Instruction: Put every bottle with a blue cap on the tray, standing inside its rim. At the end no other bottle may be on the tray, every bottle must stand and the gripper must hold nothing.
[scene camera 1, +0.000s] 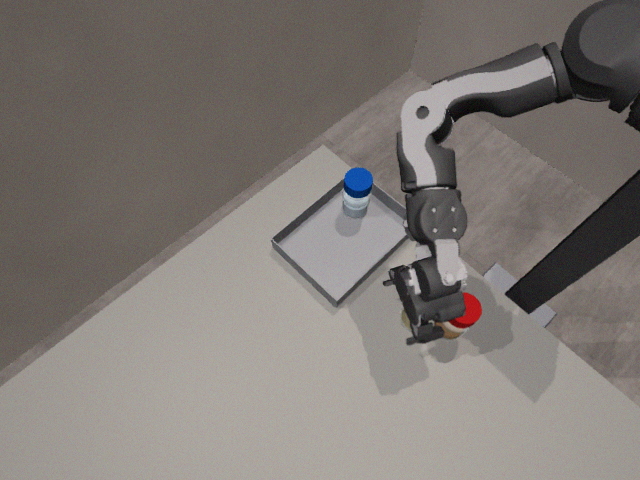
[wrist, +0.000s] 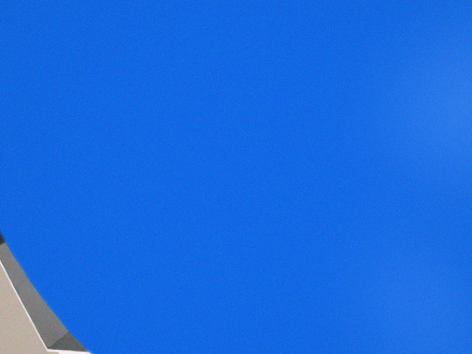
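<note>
A blue-capped bottle stands upright inside the tray, near its back corner. A second blue-capped bottle is mostly hidden under the gripper in the scene view. Part of its pale body shows there, and its blue cap fills nearly all of the wrist view, very close to the camera. My gripper is open, low over this bottle, with its fingers apart. How far the fingers reach down beside the bottle is hidden. A red-capped bottle stands right beside the gripper.
The red-capped bottle is close to the second blue-capped one, partly covered by the gripper body. The tray's near right rim lies to the upper left of the gripper. The table has its right edge beyond the red-capped bottle.
</note>
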